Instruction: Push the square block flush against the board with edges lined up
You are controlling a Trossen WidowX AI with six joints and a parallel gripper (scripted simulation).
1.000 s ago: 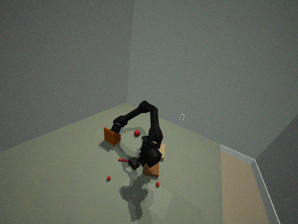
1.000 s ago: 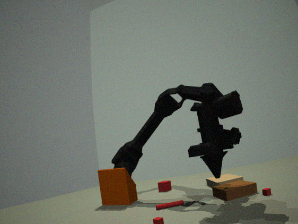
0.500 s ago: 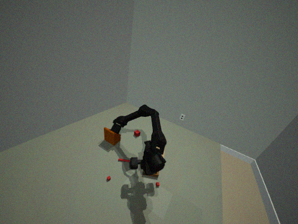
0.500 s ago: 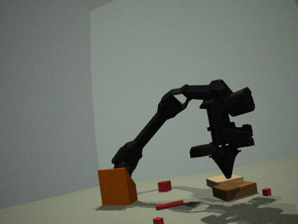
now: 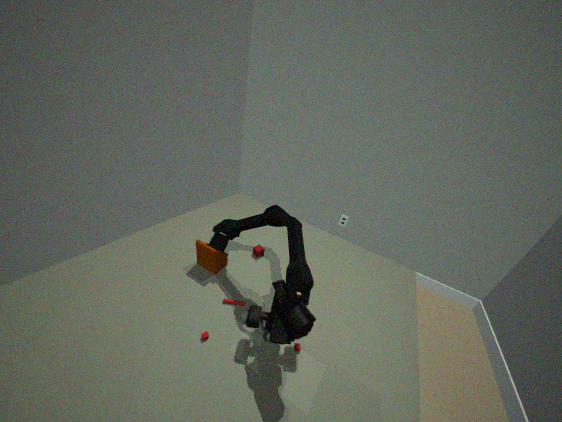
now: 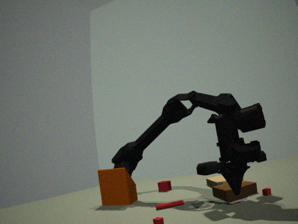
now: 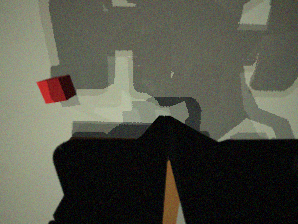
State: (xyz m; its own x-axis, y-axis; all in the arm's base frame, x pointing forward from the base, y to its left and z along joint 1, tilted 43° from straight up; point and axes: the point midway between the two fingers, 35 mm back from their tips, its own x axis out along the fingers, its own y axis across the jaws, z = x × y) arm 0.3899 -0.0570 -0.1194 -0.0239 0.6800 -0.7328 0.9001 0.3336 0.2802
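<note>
The tan board lies 3 cm behind my gripper tip and 26 cm to the left of it. From my gripper tip the other things lie so: red rod: 19 cm behind, 2 cm to the left, 1 cm below; then brown square block: 8 cm to the left.
</note>
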